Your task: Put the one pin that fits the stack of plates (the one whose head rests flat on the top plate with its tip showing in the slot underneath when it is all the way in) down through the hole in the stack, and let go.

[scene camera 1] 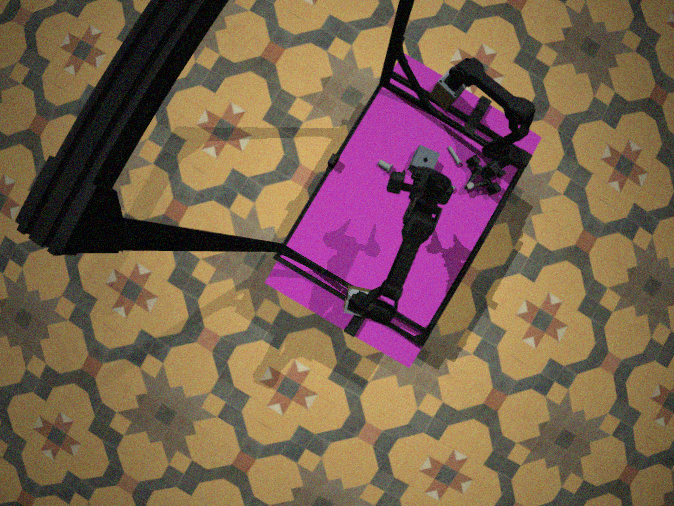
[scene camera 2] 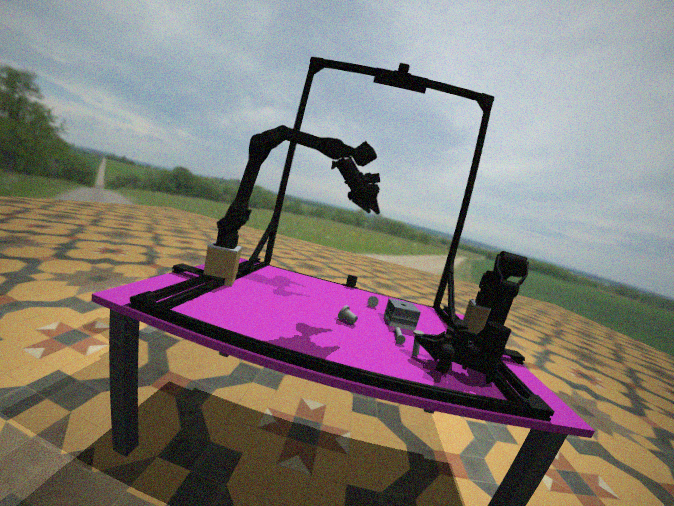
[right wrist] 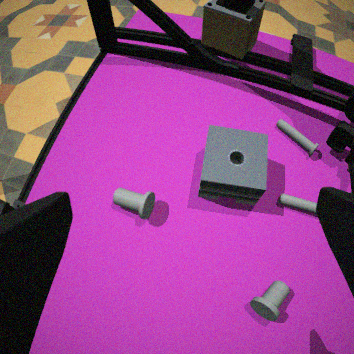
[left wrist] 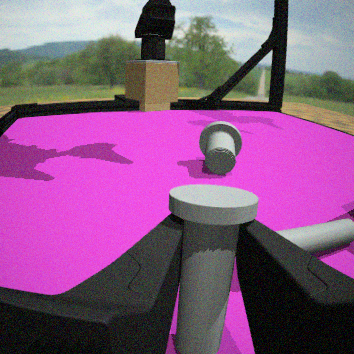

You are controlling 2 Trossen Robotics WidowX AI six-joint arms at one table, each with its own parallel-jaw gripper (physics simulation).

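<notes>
My left gripper (scene camera 1: 474, 183) (scene camera 2: 420, 338) (left wrist: 208, 225) is shut on a grey pin (scene camera 1: 469, 186) (scene camera 2: 416, 346) (left wrist: 214, 196), held upright, head above the fingertips. It is low over the table, apart from the stack and to its right in both scene views. The square grey stack of plates (scene camera 1: 420, 151) (scene camera 2: 401, 313) (right wrist: 220, 172) stands flat, its top hole open in the right wrist view. My right gripper (scene camera 2: 372, 206) (right wrist: 198, 203) is open and empty, high above the table. The held pin's lower end is out of the left wrist view.
Two thick pins (right wrist: 131, 201) (right wrist: 272, 300) and two slimmer pins (right wrist: 296, 135) (right wrist: 299, 202) lie on the magenta table (right wrist: 150, 280). One slimmer pin is partly hidden by a right finger. Black rails (scene camera 2: 283, 356) and an upright frame (scene camera 2: 468, 190) border the table.
</notes>
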